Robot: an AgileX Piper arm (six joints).
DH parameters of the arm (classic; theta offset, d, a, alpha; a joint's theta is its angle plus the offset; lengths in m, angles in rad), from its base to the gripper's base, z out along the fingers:
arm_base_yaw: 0 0.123 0 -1.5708
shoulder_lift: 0.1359 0 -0.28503 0
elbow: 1.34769 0 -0.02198 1.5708
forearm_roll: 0 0.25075 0 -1.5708
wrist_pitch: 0 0 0 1.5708
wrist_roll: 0 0.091 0 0
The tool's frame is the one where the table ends.
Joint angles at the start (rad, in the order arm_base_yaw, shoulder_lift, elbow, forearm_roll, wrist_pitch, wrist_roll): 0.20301, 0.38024, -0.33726, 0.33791, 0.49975, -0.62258
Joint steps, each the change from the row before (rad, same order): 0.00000, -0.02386, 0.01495, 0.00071, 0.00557, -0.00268; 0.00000, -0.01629, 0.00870, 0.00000, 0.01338, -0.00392; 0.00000, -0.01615, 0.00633, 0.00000, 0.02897, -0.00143; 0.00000, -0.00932, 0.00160, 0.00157, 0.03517, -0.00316
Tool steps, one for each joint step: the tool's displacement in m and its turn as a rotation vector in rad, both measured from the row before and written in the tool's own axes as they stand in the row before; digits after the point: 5 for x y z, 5 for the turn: 0.00419, 0.00188, -0.00168, -0.00072, -0.00401, -0.00348; 0.00315, 0.00166, -0.00128, -0.00543, 0.00375, -0.00516; 0.00362, 0.00233, -0.00152, -0.01388, 0.01427, -0.00309; 0.00283, 0.00226, -0.00115, -0.01891, 0.02072, -0.00321
